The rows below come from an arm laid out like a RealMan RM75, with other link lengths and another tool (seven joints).
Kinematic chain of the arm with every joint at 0, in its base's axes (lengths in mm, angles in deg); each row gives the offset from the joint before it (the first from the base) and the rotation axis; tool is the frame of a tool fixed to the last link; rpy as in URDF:
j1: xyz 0 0 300.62 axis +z
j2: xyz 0 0 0 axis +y
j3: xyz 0 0 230.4 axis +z
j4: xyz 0 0 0 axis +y
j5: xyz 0 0 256.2 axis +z
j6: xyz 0 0 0 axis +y
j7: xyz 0 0 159.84 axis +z
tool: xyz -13 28 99 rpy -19.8 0 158.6
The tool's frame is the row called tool.
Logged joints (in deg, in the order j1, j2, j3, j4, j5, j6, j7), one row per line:
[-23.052 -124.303 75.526 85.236 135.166 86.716 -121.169]
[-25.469 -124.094 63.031 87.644 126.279 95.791 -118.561]
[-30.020 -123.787 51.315 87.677 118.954 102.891 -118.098]
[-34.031 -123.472 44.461 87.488 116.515 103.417 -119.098]
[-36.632 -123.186 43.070 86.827 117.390 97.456 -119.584]
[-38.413 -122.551 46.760 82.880 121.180 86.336 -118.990]
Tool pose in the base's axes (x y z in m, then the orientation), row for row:
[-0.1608 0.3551 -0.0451 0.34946 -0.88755 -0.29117 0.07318]
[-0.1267 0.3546 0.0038 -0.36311 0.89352 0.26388 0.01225]
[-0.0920 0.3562 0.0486 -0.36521 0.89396 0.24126 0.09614]
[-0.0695 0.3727 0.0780 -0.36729 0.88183 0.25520 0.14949]
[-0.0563 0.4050 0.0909 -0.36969 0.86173 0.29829 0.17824]
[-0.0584 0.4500 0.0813 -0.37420 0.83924 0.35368 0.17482]
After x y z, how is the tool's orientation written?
As a quaternion, x y z w.
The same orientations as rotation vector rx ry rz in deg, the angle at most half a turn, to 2 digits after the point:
[60.13 -152.72 -50.10]
[-64.85 159.59 47.13]
[-62.00 151.75 40.95]
[-60.48 145.20 42.02]
[-59.91 139.65 48.34]
[-60.76 136.26 57.42]

